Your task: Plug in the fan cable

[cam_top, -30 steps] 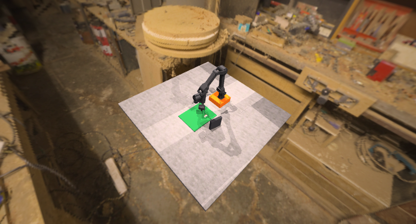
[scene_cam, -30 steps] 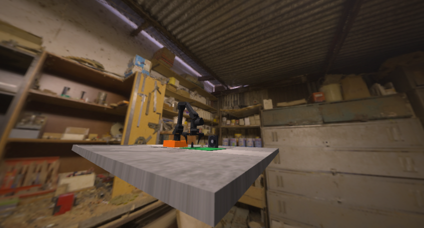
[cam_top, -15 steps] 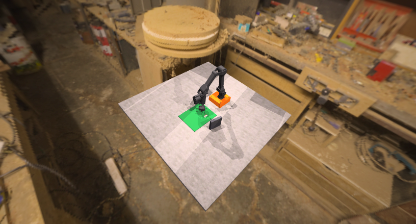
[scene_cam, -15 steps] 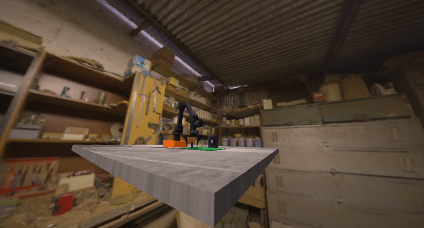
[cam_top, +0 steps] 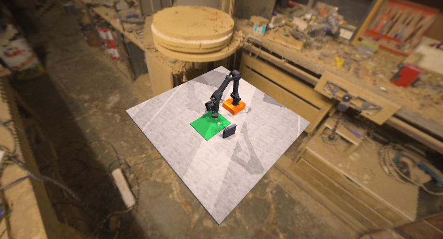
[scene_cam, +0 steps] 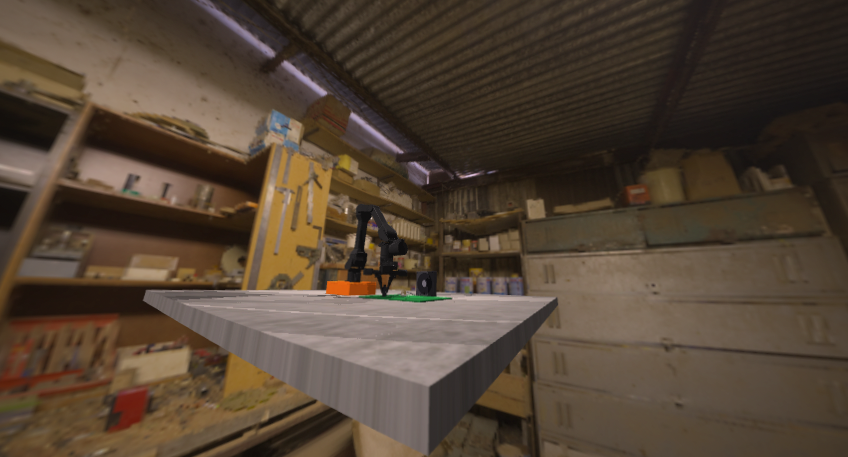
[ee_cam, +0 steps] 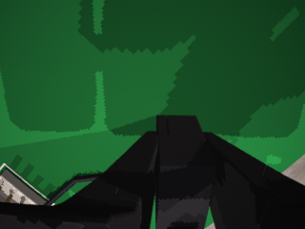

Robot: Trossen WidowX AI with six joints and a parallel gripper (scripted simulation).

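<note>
The pale header key is 100 mm to the left of my gripper tip and 30 mm ahead of it. The rest, counted from my gripper tip: green board (90 mm ahead, 40 mm to the left, 30 mm below); black fan plug (10 mm to the left, 10 mm behind, 10 mm above); white fan header (90 mm to the left, 30 mm ahead, 20 mm below).
</note>
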